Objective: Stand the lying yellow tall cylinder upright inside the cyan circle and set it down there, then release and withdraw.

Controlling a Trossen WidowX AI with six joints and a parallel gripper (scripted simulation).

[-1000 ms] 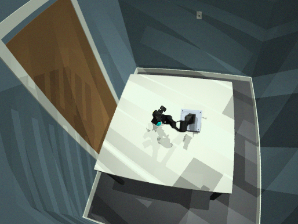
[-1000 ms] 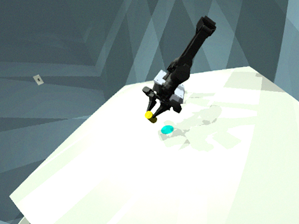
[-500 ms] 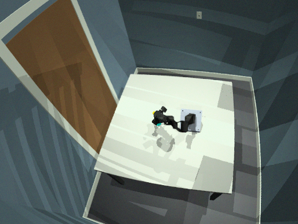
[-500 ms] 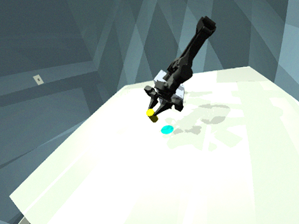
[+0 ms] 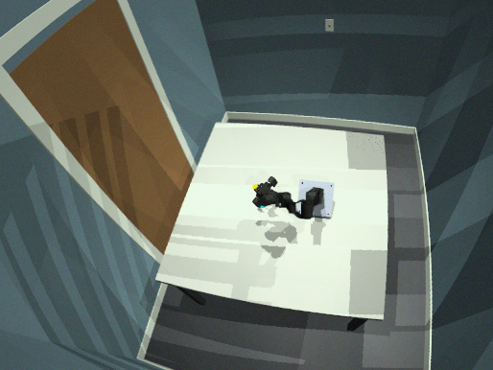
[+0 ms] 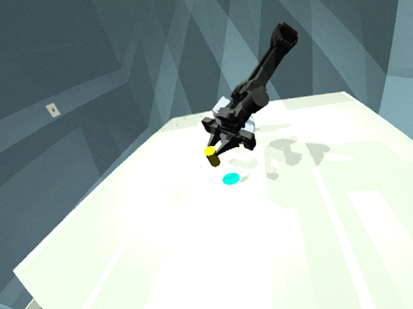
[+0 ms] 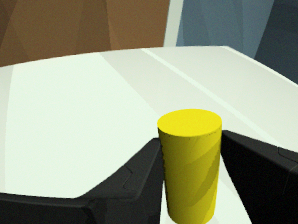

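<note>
Now: gripper tip 130 mm above the cyan circle, 30 mm to the right of it and 30 mm past it. The rest, counted from my gripper tip: yellow cylinder: 20 mm below, 10 mm behind.
</note>
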